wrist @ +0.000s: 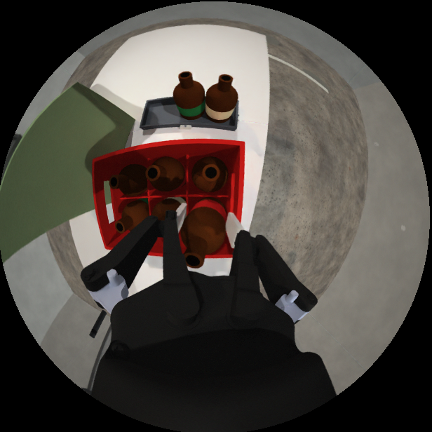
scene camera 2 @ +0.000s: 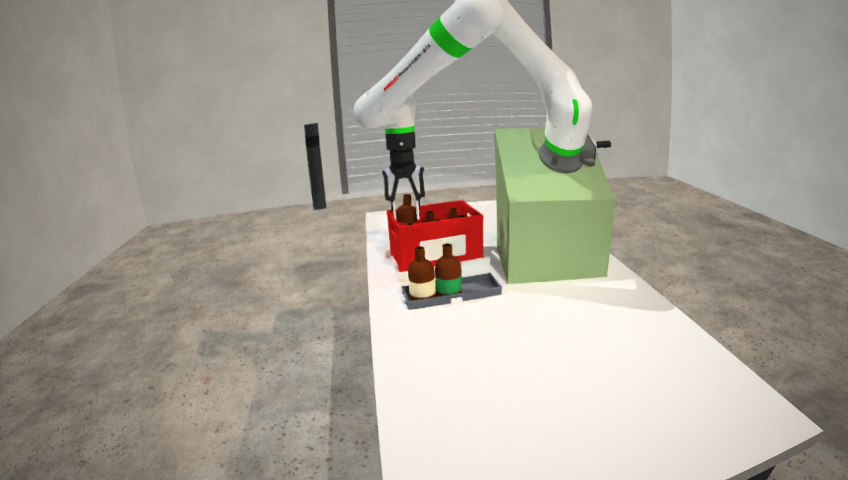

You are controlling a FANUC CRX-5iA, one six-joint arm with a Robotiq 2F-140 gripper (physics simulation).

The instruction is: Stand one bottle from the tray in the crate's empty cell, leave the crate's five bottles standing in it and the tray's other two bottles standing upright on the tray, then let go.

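Places are measured from the arm's base along level axes (x ahead, y left, z up), in centimetres.
Where they show: gripper, fingertip midpoint: [scene camera 2: 406, 219]; arm's base at its link origin: [scene camera 2: 561, 157].
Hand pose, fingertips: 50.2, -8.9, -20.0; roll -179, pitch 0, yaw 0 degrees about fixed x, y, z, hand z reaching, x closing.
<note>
Things, the pixels of their top centre, and the offset from my fingertips, as dx, dy, dz. "pt": a spot on its surface instead. Level surfaces: height alone.
- brown bottle with a red label, top centre: [scene camera 2: 404, 194] +0.1, -2.5, +7.6
- red crate at its top centre: [scene camera 2: 433, 212] -8.7, +0.7, +1.8
- cream-labelled bottle at its top centre: [scene camera 2: 419, 248] -2.4, +26.2, +0.3
- green-labelled bottle at its top centre: [scene camera 2: 447, 245] -9.9, +25.7, +0.3
- grey tray at a spot on its surface: [scene camera 2: 486, 287] pt -21.4, +23.7, -15.2
- white table at its surface level: dz -15.7
My gripper [scene camera 2: 405, 209] [wrist: 206, 215] is shut on a brown bottle with a red label [scene camera 2: 406, 212] [wrist: 204, 232]. The bottle is upright, its lower part inside the left corner cell of the red crate [scene camera 2: 405, 245] [wrist: 238, 160] as seen in the scene view; its shoulder and neck show above the rim. Its base is hidden. Five brown bottles stand in the other cells, one partly behind a finger in the wrist view. A cream-labelled bottle [scene camera 2: 421, 277] [wrist: 220, 101] and a green-labelled bottle [scene camera 2: 448, 272] [wrist: 189, 98] stand upright on the grey tray [scene camera 2: 486, 287] [wrist: 159, 115].
The crate and tray are on a white table [scene camera 2: 523, 368] [wrist: 220, 45], the crate near its left edge in the scene view. A green pedestal block [scene camera 2: 556, 237] [wrist: 55, 160] bears the arm, right of the crate in the scene view. A dark post [scene camera 2: 315, 172] rises beyond the table.
</note>
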